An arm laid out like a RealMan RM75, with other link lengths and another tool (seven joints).
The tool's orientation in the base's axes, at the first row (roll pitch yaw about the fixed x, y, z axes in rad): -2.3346 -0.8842 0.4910
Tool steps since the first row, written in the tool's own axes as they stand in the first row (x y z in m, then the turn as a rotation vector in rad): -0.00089 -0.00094 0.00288 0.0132 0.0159 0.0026; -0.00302 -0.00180 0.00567 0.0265 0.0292 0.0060; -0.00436 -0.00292 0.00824 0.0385 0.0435 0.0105; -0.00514 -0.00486 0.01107 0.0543 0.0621 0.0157; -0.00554 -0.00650 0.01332 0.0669 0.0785 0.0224; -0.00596 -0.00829 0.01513 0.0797 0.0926 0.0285; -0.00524 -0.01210 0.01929 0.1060 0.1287 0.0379; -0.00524 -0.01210 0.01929 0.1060 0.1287 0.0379; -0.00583 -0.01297 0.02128 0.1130 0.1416 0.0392; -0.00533 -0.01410 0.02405 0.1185 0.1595 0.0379; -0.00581 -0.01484 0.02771 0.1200 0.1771 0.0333; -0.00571 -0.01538 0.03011 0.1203 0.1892 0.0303
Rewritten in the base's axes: -0.00089 0.00262 -0.00152 0.0207 0.0007 0.0018; -0.00242 0.00476 -0.00400 0.0395 0.0031 0.0045; -0.00375 0.00704 -0.00565 0.0585 0.0058 0.0053; -0.00540 0.00999 -0.00660 0.0833 0.0087 0.0067; -0.00667 0.01244 -0.00715 0.1046 0.0127 0.0060; -0.00813 0.01454 -0.00745 0.1241 0.0171 0.0068; -0.01030 0.01978 -0.00697 0.1696 0.0208 0.0064; -0.01030 0.01978 -0.00697 0.1696 0.0208 0.0064; -0.01109 0.02167 -0.00790 0.1842 0.0196 0.0054; -0.01137 0.02468 -0.00821 0.2018 0.0138 0.0020; -0.01176 0.02804 -0.00985 0.2164 0.0041 -0.0029; -0.01183 0.03040 -0.01058 0.2261 -0.0027 -0.0069
